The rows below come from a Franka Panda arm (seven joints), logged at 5 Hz.
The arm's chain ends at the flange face. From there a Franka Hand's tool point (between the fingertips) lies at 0.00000 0.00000 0.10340 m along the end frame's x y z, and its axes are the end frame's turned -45 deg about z.
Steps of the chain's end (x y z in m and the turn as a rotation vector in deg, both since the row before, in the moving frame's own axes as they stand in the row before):
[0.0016 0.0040 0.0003 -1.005 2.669 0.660]
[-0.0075 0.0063 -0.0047 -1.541 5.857 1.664]
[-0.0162 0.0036 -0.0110 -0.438 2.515 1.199]
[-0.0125 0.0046 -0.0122 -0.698 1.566 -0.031]
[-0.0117 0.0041 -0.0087 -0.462 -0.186 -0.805]
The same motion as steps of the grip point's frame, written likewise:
[0.0004 0.0087 0.0002 -2.598 1.177 0.660]
[-0.0044 0.0087 -0.0053 -5.231 3.052 1.664]
[-0.0114 -0.0051 -0.0111 -2.088 1.469 1.199]
[-0.0110 -0.0027 -0.0122 -1.601 0.614 -0.031]
[-0.0120 -0.0050 -0.0087 -0.195 -0.458 -0.805]

